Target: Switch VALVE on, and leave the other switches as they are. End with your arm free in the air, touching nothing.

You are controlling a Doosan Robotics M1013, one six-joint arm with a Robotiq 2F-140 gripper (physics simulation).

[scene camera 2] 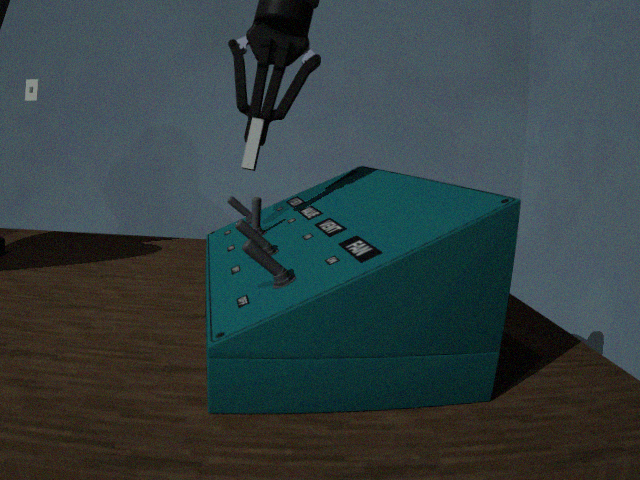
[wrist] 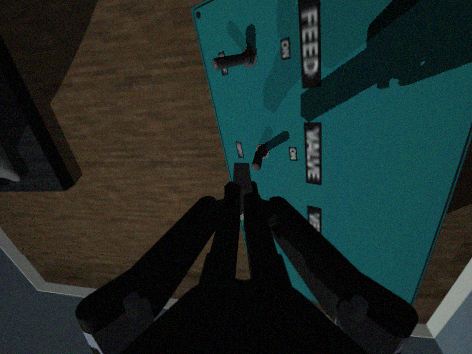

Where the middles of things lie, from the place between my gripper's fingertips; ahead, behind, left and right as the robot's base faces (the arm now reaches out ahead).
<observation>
Now: the teal sloped switch box [scene camera 2: 396, 288] 100 mm ahead of my hand, 50 mm to the right of it and 100 mm below it.
</observation>
